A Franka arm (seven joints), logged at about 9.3 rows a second.
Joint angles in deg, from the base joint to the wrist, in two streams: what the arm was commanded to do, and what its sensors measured. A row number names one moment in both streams.
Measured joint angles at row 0:
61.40, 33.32, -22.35, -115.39, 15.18, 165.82, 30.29
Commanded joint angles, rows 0 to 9:
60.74, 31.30, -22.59, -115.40, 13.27, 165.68, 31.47
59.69, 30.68, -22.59, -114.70, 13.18, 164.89, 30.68
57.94, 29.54, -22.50, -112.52, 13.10, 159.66, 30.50
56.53, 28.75, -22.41, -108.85, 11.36, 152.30, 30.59
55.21, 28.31, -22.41, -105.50, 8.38, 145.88, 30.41
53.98, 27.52, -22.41, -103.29, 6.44, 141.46, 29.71
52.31, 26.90, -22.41, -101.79, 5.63, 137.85, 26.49
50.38, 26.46, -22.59, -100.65, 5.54, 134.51, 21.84
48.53, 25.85, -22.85, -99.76, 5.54, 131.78, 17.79
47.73, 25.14, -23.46, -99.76, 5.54, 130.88, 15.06
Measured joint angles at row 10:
49.25, 26.84, -23.62, -99.86, 6.88, 133.03, 18.10
